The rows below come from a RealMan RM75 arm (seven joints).
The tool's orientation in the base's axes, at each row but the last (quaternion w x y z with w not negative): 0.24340 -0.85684 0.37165 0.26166; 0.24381 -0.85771 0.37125 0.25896; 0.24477 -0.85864 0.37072 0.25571; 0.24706 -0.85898 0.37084 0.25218; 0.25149 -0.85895 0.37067 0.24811; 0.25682 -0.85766 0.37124 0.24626; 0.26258 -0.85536 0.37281 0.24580; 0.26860 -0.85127 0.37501 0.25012
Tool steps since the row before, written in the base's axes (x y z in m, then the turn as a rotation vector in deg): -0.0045 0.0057 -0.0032 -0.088 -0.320 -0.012; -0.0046 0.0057 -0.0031 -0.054 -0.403 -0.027; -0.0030 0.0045 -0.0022 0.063 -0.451 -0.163; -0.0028 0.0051 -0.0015 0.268 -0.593 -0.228; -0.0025 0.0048 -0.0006 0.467 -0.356 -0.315; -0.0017 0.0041 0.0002 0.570 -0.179 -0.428; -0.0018 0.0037 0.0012 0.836 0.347 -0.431; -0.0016 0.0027 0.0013 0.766 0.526 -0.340
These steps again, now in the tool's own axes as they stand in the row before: -0.0035 0.0007 0.0071 0.119 0.264 -0.163; -0.0037 0.0008 0.0070 0.191 0.291 -0.212; -0.0027 0.0001 0.0052 0.369 0.263 -0.169; -0.0034 -0.0006 0.0049 0.605 0.208 -0.258; -0.0036 -0.0008 0.0040 0.656 -0.064 -0.095; -0.0032 -0.0012 0.0028 0.698 -0.219 0.076; -0.0037 -0.0011 0.0019 0.592 -0.729 0.351; -0.0031 -0.0007 0.0012 0.403 -0.802 0.416
